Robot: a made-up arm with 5 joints.
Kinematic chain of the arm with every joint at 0, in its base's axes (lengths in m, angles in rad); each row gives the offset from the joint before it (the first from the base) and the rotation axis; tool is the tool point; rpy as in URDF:
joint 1: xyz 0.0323 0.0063 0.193 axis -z
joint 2: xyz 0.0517 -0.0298 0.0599 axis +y
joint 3: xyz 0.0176 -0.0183 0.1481 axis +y
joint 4: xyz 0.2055 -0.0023 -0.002 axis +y
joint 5: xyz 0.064 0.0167 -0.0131 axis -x
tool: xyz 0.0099 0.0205 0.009 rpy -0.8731 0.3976 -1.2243
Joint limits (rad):
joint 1: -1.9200..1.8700
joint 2: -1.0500..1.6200
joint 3: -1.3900..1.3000
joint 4: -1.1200..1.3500
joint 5: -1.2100..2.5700
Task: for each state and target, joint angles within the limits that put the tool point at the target. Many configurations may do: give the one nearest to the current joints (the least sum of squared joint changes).
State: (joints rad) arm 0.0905 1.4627 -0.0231 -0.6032 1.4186
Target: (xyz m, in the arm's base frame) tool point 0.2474 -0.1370 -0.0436
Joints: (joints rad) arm 0.5007 1.5701 -0.1529 -0.6170 1.4575
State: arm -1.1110 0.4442 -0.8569 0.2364 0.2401
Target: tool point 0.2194 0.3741 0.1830
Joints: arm -1.1282 0.9175 -0.4859 0.3298 0.2693
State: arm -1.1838 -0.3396 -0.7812 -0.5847 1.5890
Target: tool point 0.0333 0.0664 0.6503
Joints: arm -1.8944 -0.6840 -0.5380 -0.5839 1.3293
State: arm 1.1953 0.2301 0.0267 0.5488 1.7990
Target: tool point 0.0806 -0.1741 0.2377
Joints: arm 1.1502 -0.1723 0.6373 1.2020 1.7992
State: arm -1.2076 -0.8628 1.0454 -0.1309 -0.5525
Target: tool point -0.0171 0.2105 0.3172
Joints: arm -1.9024 -1.0500 1.1864 -0.1476 -0.4860
